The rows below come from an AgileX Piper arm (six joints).
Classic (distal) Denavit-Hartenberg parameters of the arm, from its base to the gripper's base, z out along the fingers. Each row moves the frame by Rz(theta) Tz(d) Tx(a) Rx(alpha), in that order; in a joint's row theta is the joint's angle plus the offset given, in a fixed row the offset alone. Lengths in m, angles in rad.
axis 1: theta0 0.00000; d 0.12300; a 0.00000; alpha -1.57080
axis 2: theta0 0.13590; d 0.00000; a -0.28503; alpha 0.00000
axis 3: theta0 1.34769; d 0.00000; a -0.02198; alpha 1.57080
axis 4: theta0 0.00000; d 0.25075; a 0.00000; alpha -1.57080
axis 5: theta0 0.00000; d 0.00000; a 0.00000; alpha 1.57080
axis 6: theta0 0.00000; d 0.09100; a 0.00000; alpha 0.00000
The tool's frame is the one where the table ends.
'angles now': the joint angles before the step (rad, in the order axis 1, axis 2, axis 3, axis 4, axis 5, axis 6). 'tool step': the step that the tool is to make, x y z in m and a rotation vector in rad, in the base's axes. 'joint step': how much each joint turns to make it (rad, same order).
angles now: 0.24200, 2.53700, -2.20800, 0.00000, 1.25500, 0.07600
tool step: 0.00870, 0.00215, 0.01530, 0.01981, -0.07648, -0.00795
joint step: 0.00001, -0.00003, -0.05795, 0.00000, -0.02102, 0.00801
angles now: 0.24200, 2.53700, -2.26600, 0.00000, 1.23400, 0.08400
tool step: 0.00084, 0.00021, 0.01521, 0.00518, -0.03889, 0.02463
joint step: 0.00000, -0.02497, -0.00808, 0.00000, -0.00595, -0.02499
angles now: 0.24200, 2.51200, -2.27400, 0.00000, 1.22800, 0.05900
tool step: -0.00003, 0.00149, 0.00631, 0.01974, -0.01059, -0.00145
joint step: -0.00001, -0.00898, -0.00605, 0.01700, 0.00003, -0.00100
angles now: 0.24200, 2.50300, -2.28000, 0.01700, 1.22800, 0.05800
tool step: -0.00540, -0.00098, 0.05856, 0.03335, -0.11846, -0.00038
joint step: 0.00000, -0.10598, -0.01302, 0.00400, -0.00400, 0.00000
